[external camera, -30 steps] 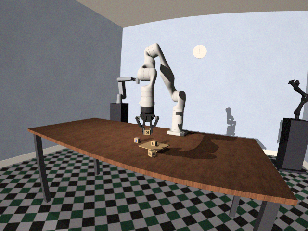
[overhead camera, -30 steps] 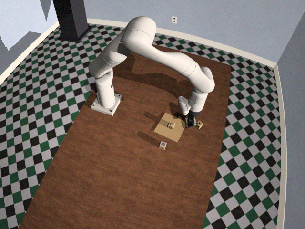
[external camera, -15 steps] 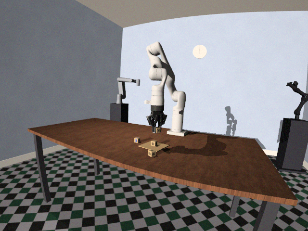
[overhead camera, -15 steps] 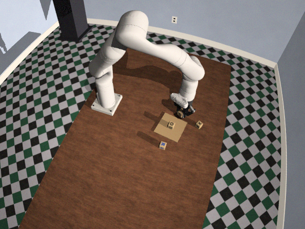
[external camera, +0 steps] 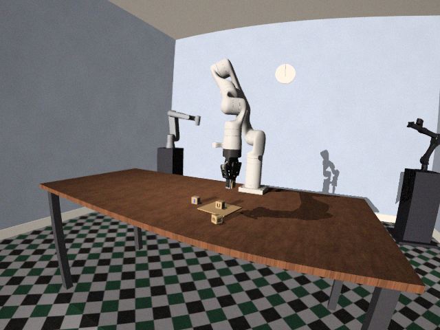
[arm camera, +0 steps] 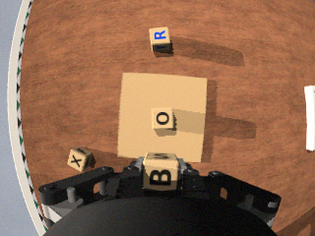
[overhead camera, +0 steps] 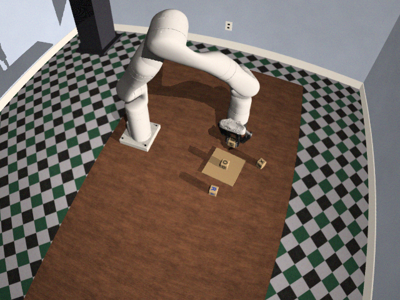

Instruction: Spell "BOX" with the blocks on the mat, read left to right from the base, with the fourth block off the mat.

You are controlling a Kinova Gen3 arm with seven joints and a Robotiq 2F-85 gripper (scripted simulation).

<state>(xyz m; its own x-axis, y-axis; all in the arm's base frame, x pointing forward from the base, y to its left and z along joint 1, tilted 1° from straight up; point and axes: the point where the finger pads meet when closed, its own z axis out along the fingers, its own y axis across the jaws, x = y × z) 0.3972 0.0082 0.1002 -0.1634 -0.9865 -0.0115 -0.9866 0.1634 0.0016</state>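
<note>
Now: hand 12 cm above the tan mat, 5 cm to the left of it and 1 cm past it.
</note>
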